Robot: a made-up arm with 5 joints.
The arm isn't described. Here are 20 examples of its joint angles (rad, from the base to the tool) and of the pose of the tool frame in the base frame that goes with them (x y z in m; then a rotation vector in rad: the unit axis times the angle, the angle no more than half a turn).
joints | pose
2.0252 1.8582 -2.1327 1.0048 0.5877 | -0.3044 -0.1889 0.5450 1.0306 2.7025 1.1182
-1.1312 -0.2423 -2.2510 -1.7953 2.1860 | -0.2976 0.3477 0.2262 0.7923 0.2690 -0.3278
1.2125 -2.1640 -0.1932 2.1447 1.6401 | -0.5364 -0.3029 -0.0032 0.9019 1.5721 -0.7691
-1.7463 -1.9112 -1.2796 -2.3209 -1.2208 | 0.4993 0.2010 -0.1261 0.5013 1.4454 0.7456
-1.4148 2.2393 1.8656 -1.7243 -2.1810 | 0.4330 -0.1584 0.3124 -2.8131 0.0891 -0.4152
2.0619 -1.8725 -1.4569 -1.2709 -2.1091 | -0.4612 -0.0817 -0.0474 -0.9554 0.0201 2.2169
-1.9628 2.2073 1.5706 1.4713 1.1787 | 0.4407 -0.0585 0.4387 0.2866 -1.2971 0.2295
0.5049 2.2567 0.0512 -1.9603 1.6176 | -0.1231 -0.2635 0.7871 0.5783 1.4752 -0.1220
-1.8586 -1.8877 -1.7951 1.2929 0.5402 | 0.2178 0.3957 -0.1214 1.0200 0.5639 -2.4261
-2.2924 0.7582 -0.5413 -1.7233 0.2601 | -0.3838 -0.3629 0.3834 -0.4382 -0.8318 1.4955
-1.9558 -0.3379 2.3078 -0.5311 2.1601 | -0.2923 -0.2682 0.1562 1.9290 -0.7837 1.5776
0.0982 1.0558 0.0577 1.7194 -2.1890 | -0.0689 0.4398 0.6610 1.3114 -0.5158 -2.6626
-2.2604 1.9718 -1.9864 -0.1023 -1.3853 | -0.1401 0.5019 0.6247 0.9449 -0.7421 -0.8246
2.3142 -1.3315 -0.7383 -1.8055 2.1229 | -0.2280 -0.0743 -0.3395 0.6969 -0.6351 1.4149
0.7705 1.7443 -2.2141 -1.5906 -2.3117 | 0.0686 -0.3327 0.4812 -2.6190 -0.1337 -1.3621
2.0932 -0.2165 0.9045 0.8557 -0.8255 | 0.5166 0.1220 0.1213 0.2419 -0.4094 -2.7143
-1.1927 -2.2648 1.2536 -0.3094 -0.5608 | 0.1334 -0.3395 -0.2861 -2.2072 -0.7257 -0.0896
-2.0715 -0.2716 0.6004 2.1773 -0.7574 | -0.1864 -0.4794 0.0011 0.9005 1.0422 0.4276
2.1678 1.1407 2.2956 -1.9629 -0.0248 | -0.1661 0.0842 0.8507 -0.1212 0.2833 0.1906
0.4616 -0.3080 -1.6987 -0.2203 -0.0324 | 0.3352 0.1404 -0.1591 -0.7857 -1.6136 -0.2493
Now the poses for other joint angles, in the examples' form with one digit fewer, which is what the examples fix.
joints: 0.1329 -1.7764 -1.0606 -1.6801 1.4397
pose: 0.171 -0.384 -0.364 -1.924 -1.190 -1.563
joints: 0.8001 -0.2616 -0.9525 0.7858 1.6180
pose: 0.324 0.026 -0.037 0.263 0.659 -0.089
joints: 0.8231 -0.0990 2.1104 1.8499 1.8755
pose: 0.113 0.395 0.286 -2.615 -0.484 0.076
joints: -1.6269 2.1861 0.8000 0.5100 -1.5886
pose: 0.351 -0.374 0.682 1.299 1.503 -0.148
